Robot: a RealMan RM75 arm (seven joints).
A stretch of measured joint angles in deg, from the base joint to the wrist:
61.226 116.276 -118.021 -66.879 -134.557 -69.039 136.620
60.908 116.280 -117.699 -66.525 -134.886 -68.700 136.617
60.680 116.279 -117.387 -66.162 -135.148 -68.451 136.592
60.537 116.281 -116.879 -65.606 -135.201 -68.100 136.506
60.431 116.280 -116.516 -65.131 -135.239 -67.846 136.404
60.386 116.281 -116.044 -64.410 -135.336 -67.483 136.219
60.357 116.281 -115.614 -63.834 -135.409 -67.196 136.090
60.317 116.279 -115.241 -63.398 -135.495 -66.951 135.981
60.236 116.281 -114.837 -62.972 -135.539 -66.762 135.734
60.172 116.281 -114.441 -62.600 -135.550 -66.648 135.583
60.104 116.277 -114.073 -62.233 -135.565 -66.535 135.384
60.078 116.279 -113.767 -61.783 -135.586 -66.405 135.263
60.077 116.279 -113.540 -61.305 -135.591 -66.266 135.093
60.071 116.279 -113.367 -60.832 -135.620 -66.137 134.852
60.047 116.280 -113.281 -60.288 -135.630 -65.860 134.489
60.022 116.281 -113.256 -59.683 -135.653 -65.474 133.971
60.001 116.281 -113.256 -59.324 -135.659 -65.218 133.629
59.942 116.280 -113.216 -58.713 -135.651 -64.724 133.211
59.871 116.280 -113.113 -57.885 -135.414 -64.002 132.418
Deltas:
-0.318 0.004 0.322 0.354 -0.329 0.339 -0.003
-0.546 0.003 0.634 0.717 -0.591 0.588 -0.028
-0.689 0.005 1.142 1.273 -0.644 0.939 -0.114
-0.795 0.004 1.505 1.748 -0.682 1.193 -0.216
-0.840 0.005 1.977 2.469 -0.779 1.556 -0.401
-0.869 0.005 2.407 3.045 -0.852 1.843 -0.530
-0.909 0.003 2.780 3.481 -0.938 2.088 -0.639
-0.990 0.005 3.184 3.907 -0.982 2.277 -0.886
-1.054 0.005 3.580 4.279 -0.993 2.391 -1.037
-1.122 0.001 3.948 4.646 -1.008 2.504 -1.236
-1.148 0.003 4.254 5.096 -1.029 2.634 -1.357
-1.149 0.003 4.481 5.574 -1.034 2.773 -1.527
-1.155 0.003 4.654 6.047 -1.063 2.902 -1.768
-1.179 0.004 4.740 6.591 -1.073 3.179 -2.131
-1.204 0.005 4.765 7.196 -1.096 3.565 -2.649
-1.225 0.005 4.765 7.555 -1.102 3.821 -2.991
-1.284 0.004 4.805 8.166 -1.094 4.315 -3.409
-1.355 0.004 4.908 8.994 -0.857 5.037 -4.202

